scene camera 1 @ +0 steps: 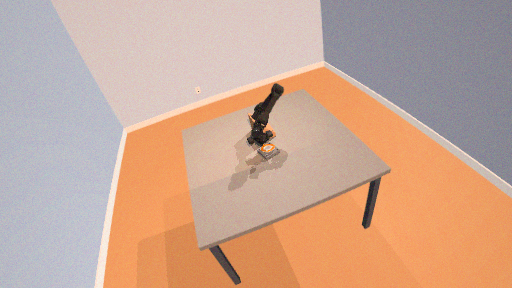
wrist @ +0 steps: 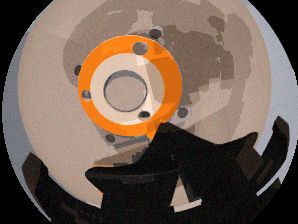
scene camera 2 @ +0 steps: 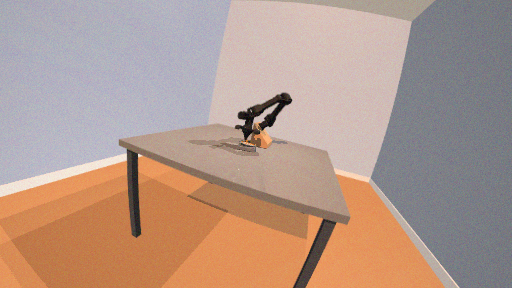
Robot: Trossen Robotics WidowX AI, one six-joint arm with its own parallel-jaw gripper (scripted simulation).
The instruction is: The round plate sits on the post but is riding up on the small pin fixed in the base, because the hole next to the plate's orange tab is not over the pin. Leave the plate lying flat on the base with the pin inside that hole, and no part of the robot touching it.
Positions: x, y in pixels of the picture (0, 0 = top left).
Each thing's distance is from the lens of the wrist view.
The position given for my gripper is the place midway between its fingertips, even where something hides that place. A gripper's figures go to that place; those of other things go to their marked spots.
my gripper (wrist: 164, 126): 0.10 m
grey base (wrist: 126, 90): 0.09 m
